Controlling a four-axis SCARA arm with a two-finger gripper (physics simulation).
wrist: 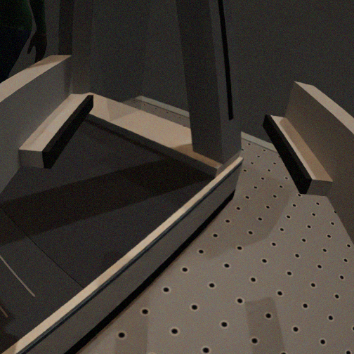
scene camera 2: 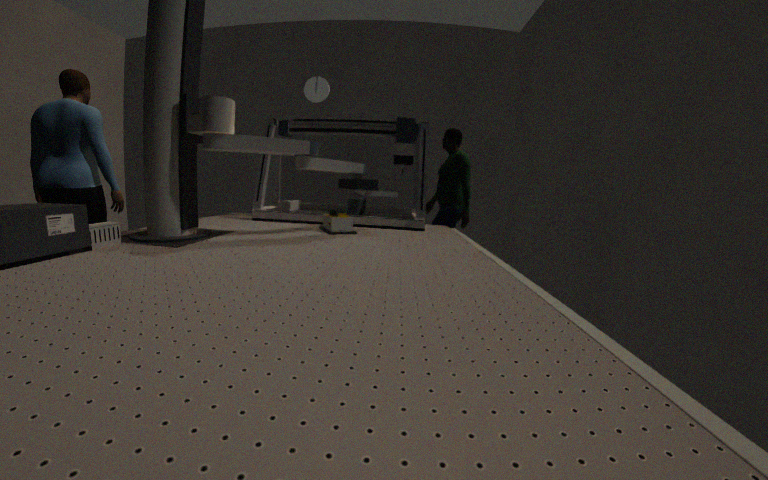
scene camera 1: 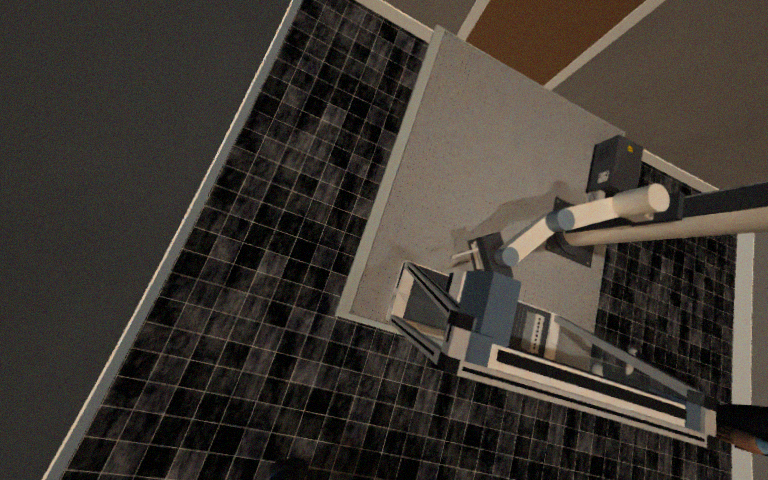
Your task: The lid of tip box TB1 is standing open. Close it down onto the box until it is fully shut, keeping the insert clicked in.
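Places are measured from the arm's base along level axes (x back, y left, z down), in centimetres.
Pixels of known places: gripper, fingertip midpoint: [scene camera 2: 390, 194] [scene camera 1: 454, 268]; arm's base, link origin: [scene camera 2: 173, 239] [scene camera 1: 570, 232].
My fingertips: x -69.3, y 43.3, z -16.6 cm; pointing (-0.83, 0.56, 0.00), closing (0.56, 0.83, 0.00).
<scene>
For each thing: its top centre in the pictures, then the offset to it from my fingertips. "pt": a spot on its surface instead.
- Tip box TB1, top centre: [scene camera 2: 337, 214] [scene camera 1: 490, 254] dx +19.8, dy -13.4, dz +8.7 cm
- dark box, surface spot: [scene camera 2: 42, 233] pt dx +72.8, dy -78.8, dz +9.3 cm
Tip box TB1 [scene camera 2: 338, 223] is a small pale box with yellow on its top, at the far middle in scene camera 2. Its lid is too small and dark to tell its angle. In scene camera 1 the box is largely hidden by the gripper. My gripper [scene camera 1: 456, 258] [scene camera 2: 390, 194] [wrist: 181, 87] is shut to its narrowest setting with nothing between its fingers; a wide gap still shows between the two pads in the wrist view. It is level, above and a little right of the box in scene camera 2. The box does not show in the wrist view.
A gantry machine [scene camera 1: 589, 390] [scene camera 2: 351, 217] with upright posts and a dark deck stands right beside the gripper; its low wall [wrist: 145, 252] crosses the wrist view. A dark box [scene camera 1: 614, 164] [scene camera 2: 42, 233] stands near the arm's column [scene camera 2: 164, 118]. Two people stand beyond the table.
</scene>
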